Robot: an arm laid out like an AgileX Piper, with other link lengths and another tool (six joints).
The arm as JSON. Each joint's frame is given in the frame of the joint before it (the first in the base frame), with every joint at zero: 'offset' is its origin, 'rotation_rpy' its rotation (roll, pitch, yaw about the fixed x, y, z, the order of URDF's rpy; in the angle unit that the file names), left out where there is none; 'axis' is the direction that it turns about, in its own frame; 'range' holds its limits. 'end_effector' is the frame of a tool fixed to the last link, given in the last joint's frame.
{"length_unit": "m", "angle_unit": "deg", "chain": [
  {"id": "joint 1", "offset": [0.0, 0.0, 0.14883], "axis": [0.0, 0.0, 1.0], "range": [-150.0, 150.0]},
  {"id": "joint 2", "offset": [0.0, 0.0, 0.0], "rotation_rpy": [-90.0, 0.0, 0.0], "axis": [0.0, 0.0, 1.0], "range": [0.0, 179.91]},
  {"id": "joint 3", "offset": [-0.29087, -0.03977, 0.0], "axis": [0.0, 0.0, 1.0], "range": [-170.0, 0.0]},
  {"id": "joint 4", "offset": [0.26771, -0.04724, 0.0], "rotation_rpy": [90.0, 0.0, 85.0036], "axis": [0.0, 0.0, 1.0], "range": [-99.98, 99.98]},
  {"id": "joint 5", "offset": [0.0, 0.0, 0.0], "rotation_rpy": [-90.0, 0.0, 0.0], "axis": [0.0, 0.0, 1.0], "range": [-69.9, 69.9]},
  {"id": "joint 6", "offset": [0.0, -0.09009, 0.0], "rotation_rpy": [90.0, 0.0, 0.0], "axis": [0.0, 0.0, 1.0], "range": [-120.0, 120.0]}
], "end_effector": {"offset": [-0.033, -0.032, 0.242], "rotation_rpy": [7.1, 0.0, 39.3]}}
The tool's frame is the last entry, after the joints.
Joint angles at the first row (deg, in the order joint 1, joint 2, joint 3, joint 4, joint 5, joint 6):
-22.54 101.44 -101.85 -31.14 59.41 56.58
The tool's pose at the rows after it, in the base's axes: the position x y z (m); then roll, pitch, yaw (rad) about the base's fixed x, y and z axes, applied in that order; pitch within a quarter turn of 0, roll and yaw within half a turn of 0:
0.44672, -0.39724, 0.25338, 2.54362, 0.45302, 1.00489
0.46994, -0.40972, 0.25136, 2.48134, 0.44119, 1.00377
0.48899, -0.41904, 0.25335, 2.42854, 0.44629, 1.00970
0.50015, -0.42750, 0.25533, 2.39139, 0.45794, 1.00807
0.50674, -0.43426, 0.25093, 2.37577, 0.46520, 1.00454
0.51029, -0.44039, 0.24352, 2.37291, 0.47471, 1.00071
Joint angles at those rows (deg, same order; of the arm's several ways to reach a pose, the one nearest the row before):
-23.96 103.90 -101.95 -30.88 55.35 58.31
-25.11 105.83 -101.95 -30.88 49.54 58.84
-25.77 107.30 -101.95 -31.66 44.80 59.10
-26.25 108.44 -101.95 -33.07 41.59 59.81
-26.60 109.71 -101.95 -34.38 39.62 60.86
-26.83 111.01 -101.95 -35.89 38.44 62.07

